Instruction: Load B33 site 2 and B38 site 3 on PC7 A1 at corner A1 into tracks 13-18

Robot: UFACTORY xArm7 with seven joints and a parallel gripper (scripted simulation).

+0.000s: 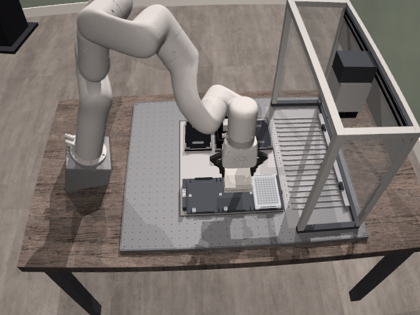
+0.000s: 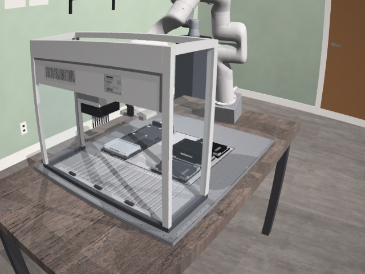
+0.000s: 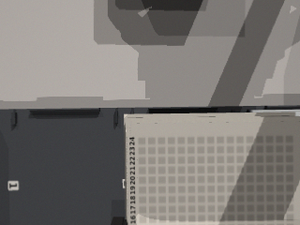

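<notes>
My gripper is now 12 cm above the dark carrier PC7 and 1 cm past it. From my hand the other things lie so: 96-well plate B38 (12 cm below, 10 cm ahead, 2 cm to the left); then cream 384-well plate B33 (1 cm below); then frame post (22 cm ahead, 11 cm above, 10 cm to the right).
</notes>
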